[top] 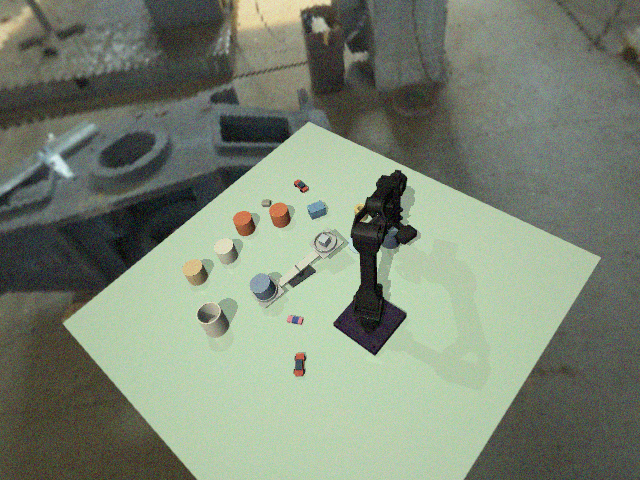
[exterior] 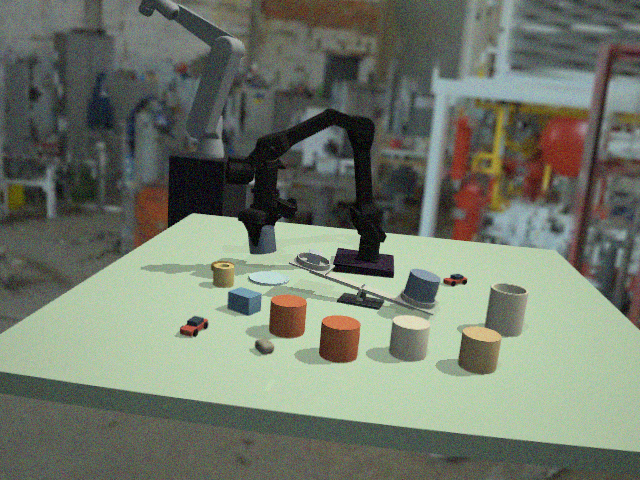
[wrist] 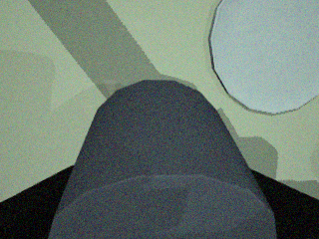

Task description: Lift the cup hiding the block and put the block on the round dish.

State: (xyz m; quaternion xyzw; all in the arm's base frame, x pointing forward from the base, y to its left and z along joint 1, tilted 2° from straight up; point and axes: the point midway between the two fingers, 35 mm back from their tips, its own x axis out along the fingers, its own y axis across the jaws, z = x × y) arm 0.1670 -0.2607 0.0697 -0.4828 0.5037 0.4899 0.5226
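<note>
Right now the grey block is 18 cm to the left of my gripper tip, 14 cm ahead of it and 2 cm above it. From my gripper tip the other things lie so: round dish 9 cm ahead, 6 cm to the left, 6 cm below; pebble 49 cm ahead, 20 cm to the left, 6 cm below; blue box 31 cm ahead, 8 cm to the left, 5 cm below.
</note>
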